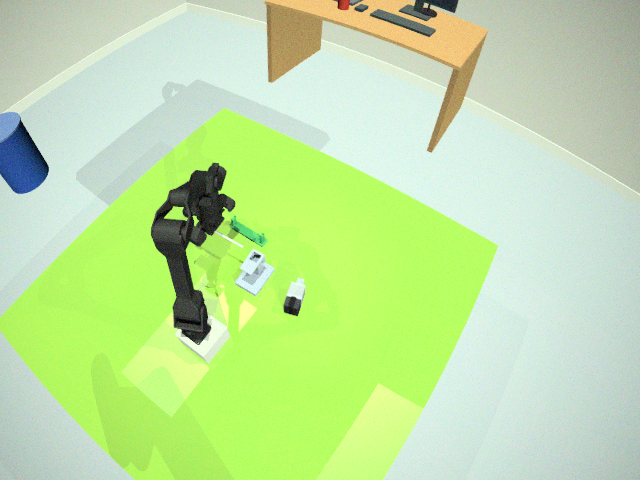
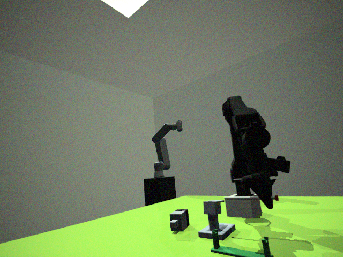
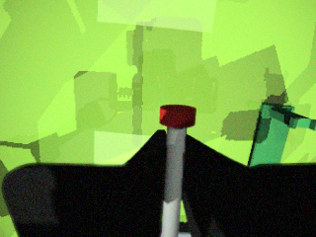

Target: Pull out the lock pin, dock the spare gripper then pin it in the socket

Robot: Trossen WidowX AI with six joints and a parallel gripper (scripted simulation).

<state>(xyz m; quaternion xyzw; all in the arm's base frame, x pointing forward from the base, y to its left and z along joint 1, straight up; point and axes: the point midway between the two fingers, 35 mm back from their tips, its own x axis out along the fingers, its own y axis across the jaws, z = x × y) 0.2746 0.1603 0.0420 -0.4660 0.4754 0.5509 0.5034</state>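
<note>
My gripper tip is now 11 cm short of the green rack, 6 cm to the left of it and 6 cm above it. From my gripper tip the other things lie so: spare gripper 32 cm to the right, 6 cm below; then mount 17 cm to the right, 3 cm below, 1 cm behind.
</note>
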